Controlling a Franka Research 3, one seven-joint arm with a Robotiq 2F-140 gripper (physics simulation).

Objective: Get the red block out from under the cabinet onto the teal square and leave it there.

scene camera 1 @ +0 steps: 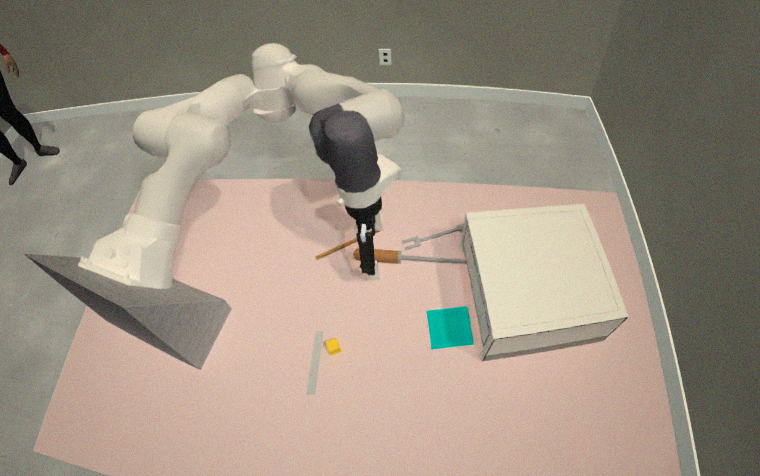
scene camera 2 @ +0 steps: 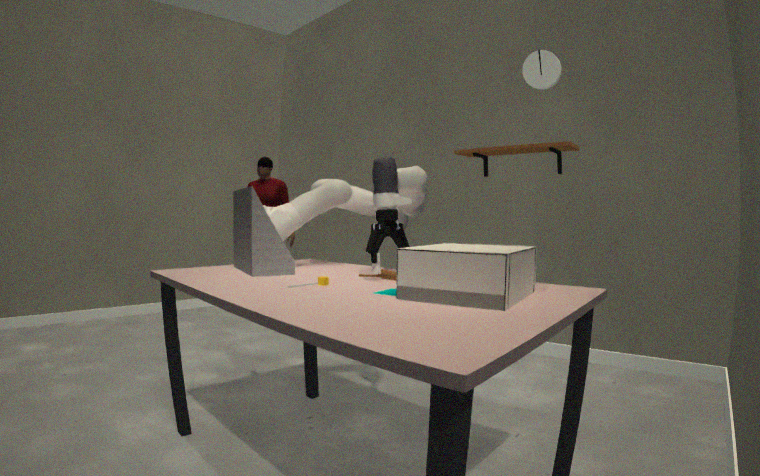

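The red block does not show in either view. The cream cabinet (scene camera 1: 552,269) (scene camera 2: 451,271) stands on the right of the table. The teal square (scene camera 1: 449,327) (scene camera 2: 387,292) lies flat beside its left side, partly hidden in scene camera 2. A tool with a thick orange-brown handle (scene camera 1: 387,256) (scene camera 2: 388,274) lies with its grey shaft (scene camera 1: 434,259) reaching to the cabinet's left side; its far end is hidden. My gripper (scene camera 1: 374,246) (scene camera 2: 391,267) is open and points down, its fingers on either side of the handle, holding nothing. One finger is partly hidden behind the cabinet in scene camera 2.
A grey fork-ended rod (scene camera 1: 443,233) reaches to the cabinet behind the tool. A thin brown stick (scene camera 1: 333,250) lies by the gripper. A yellow block (scene camera 1: 333,345) (scene camera 2: 323,280) sits beside a flat grey strip (scene camera 1: 315,364) nearer the front. The arm's grey wedge mount (scene camera 1: 179,313) (scene camera 2: 260,246) stands at left.
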